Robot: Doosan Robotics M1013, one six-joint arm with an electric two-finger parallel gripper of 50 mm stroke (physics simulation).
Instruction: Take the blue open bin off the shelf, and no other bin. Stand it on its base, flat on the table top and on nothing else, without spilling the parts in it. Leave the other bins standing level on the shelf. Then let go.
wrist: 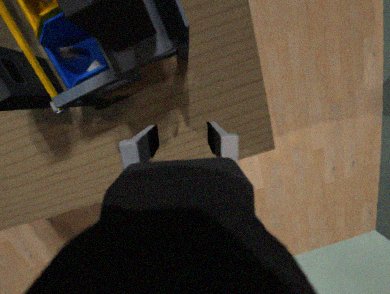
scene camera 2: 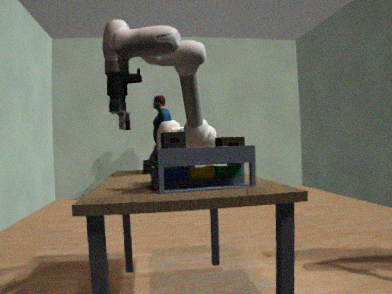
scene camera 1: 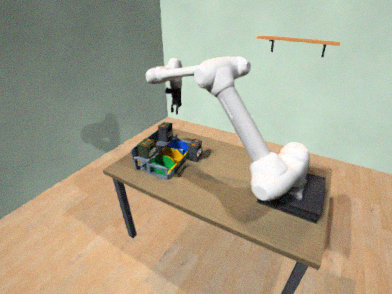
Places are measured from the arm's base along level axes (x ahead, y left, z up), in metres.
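Pixels of known places: gripper, between the fingertips: (wrist: 183,134) (scene camera 2: 124,129) (scene camera 1: 174,113).
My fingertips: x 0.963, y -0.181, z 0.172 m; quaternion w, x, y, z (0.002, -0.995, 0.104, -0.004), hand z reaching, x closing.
Ahead of a thing's pixels: the offset from my fingertips to its top centre. "spot": to the spot under its first point. Level surfaces: height alone.
The blue open bin {dx -0.142, dy +0.171, dz -0.156 m} (scene camera 1: 179,146) (scene camera 2: 176,174) (wrist: 75,72) sits in the low grey shelf (scene camera 1: 159,171) (scene camera 2: 207,155) (wrist: 87,90), at the end of the bin row, with small parts in it in the wrist view. The yellow bin {dx -0.158, dy +0.282, dz -0.156 m} (scene camera 1: 174,156) (scene camera 2: 201,172) (wrist: 42,9) is beside it, and the green bin {dx -0.172, dy +0.393, dz -0.156 m} (scene camera 1: 162,163) (scene camera 2: 228,171) is beyond the yellow one. My gripper (scene camera 1: 174,112) (scene camera 2: 124,128) (wrist: 183,134) is open and empty, pointing down high above the table {dz -0.238 m} (scene camera 1: 210,155) (wrist: 220,90), off to the blue bin's side of the shelf. The shelf frame partly hides the bins.
Two dark boxes {spot: dx -0.081, dy +0.216, dz -0.046 m} (scene camera 1: 165,131) {dx -0.077, dy +0.408, dz -0.039 m} (scene camera 1: 146,148) (scene camera 2: 173,139) (scene camera 2: 230,141) stand on the shelf's top. Another dark box {dx -0.290, dy +0.150, dz -0.105 m} (scene camera 1: 195,149) (scene camera 2: 148,166) (wrist: 15,75) stands on the table close beside the blue bin. A yellow bar {spot: dx -0.245, dy +0.180, dz -0.172 m} (wrist: 30,57) runs along the bins' front.
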